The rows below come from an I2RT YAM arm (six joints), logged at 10 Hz.
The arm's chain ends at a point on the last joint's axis. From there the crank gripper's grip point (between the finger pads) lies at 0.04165 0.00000 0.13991 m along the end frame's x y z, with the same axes.
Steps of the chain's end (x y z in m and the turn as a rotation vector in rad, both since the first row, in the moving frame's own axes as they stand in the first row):
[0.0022 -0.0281 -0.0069 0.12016 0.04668 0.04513]
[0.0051 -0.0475 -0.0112 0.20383 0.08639 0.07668]
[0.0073 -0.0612 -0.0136 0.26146 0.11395 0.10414]
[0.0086 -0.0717 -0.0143 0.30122 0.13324 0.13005]
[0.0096 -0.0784 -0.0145 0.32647 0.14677 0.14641]
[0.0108 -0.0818 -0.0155 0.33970 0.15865 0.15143]
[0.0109 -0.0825 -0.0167 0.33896 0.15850 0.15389]
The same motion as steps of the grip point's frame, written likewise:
[0.0090 -0.0427 -0.0099 0.12016 0.04668 0.04513]
[0.0179 -0.0718 -0.0179 0.20383 0.08639 0.07668]
[0.0244 -0.0915 -0.0234 0.26146 0.11395 0.10414]
[0.0289 -0.1056 -0.0264 0.30122 0.13324 0.13005]
[0.0320 -0.1145 -0.0283 0.32647 0.14677 0.14641]
[0.0350 -0.1191 -0.0306 0.33970 0.15865 0.15143]
[0.0351 -0.1196 -0.0317 0.33896 0.15850 0.15389]

